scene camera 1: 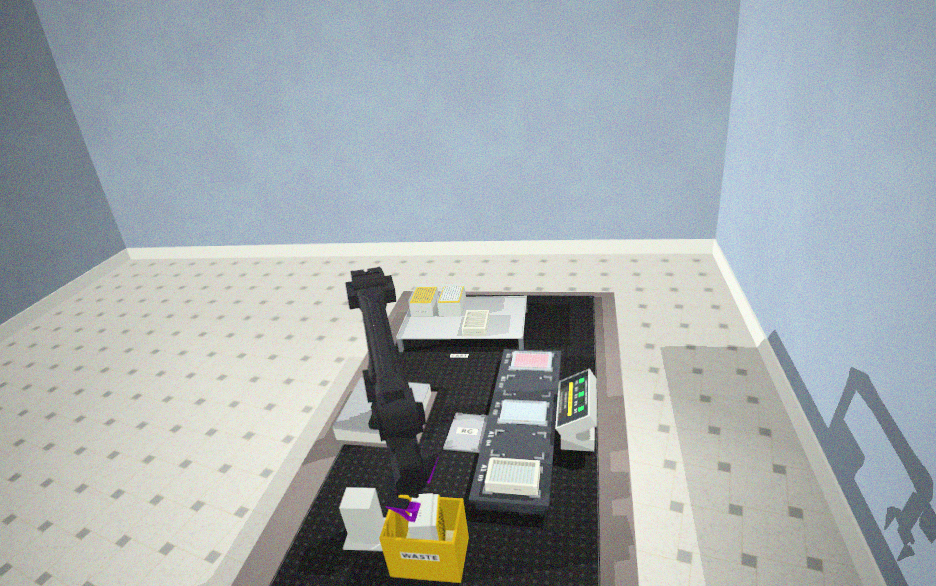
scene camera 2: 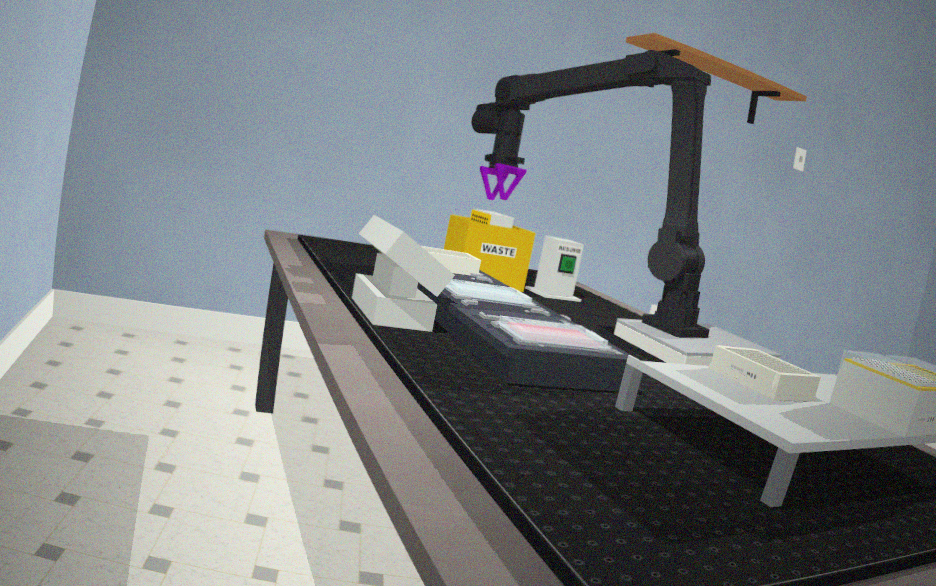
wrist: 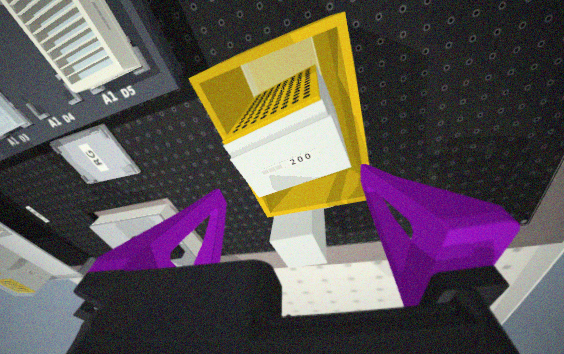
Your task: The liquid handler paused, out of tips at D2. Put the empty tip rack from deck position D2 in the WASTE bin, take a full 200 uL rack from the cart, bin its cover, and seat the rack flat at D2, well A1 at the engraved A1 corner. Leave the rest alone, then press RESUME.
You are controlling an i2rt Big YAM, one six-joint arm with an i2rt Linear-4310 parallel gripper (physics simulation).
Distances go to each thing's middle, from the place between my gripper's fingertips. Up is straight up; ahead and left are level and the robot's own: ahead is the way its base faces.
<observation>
Right now my hand is 120 mm above the yellow WASTE bin (scene camera 1: 401, 554). Also, from my hand: pale plate (scene camera 2: 478, 291) (440 mm to the left, 200 mm ahead, 130 mm below); pink plate (scene camera 2: 552, 334) (680 mm to the left, 220 mm ahead, 130 mm below); cart shelf (scene camera 2: 798, 421) (960 mm to the left, 130 mm below, 30 mm behind).
</observation>
